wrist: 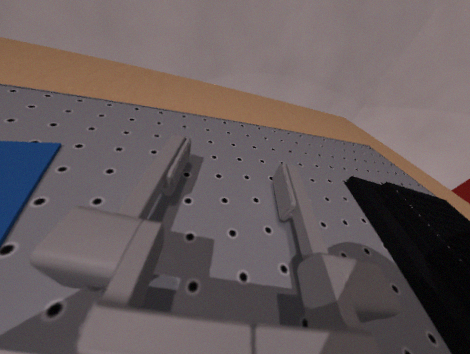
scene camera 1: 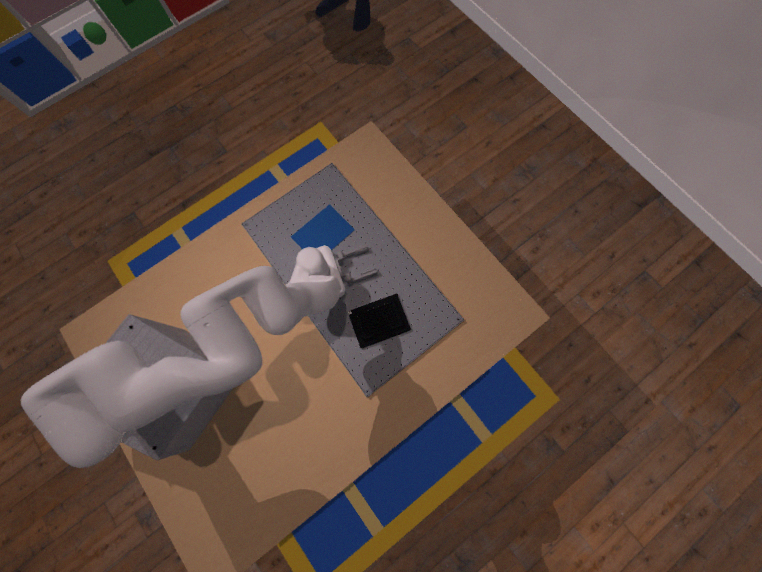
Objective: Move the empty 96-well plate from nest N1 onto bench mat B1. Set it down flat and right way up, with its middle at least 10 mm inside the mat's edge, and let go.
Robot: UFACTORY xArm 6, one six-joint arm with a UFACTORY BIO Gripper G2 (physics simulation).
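Places are measured from the arm's base along level axes (x right, y ahead, z up), in centimetres.
Pixels of known places: hand, its tool point: (wrist: 233,177) (scene camera 1: 365,261).
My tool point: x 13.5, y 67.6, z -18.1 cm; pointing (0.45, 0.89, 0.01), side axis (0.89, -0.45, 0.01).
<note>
Behind a point stands the place of what it marks.
The black 96-well plate (scene camera 1: 380,319) {x 29.7, y 57.0, z -17.2 cm} (wrist: 425,220) {x 26.9, y 59.9, z -16.9 cm} sits in its black nest; the border between plate and nest is hard to make out. The blue bench mat (scene camera 1: 323,227) {x -5.3, y 67.1, z -19.3 cm} (wrist: 22,180) {x 2.1, y 69.9, z -19.3 cm} lies flat on the grey perforated board, with no object seen on it. My gripper (scene camera 1: 373,260) {x 13.5, y 67.6, z -18.1 cm} (wrist: 234,157) {x 13.5, y 67.6, z -18.1 cm} is shut at its narrowest, with a gap between its two parallel fingers and nothing in it. It is over the board between mat and plate, touching neither. In the wrist view, the mat is left of the fingers and the plate is to their right.
The grey perforated board (scene camera 1: 424,301) {x 35.6, y 70.6, z -19.5 cm} (wrist: 220,175) {x 13.5, y 69.3, z -19.5 cm} lies on the tan table top (scene camera 1: 480,277) {x 43.6, y 88.9, z -20.8 cm} (wrist: 125,85) {x 6.2, y 91.3, z -20.8 cm}. The white arm (scene camera 1: 221,344) {x 18.7, y 29.9, z 29.7 cm} reaches in from the left. Blue and yellow floor markings (scene camera 1: 418,467) flank the table. Coloured bins (scene camera 1: 36,67) stand at the upper left.
</note>
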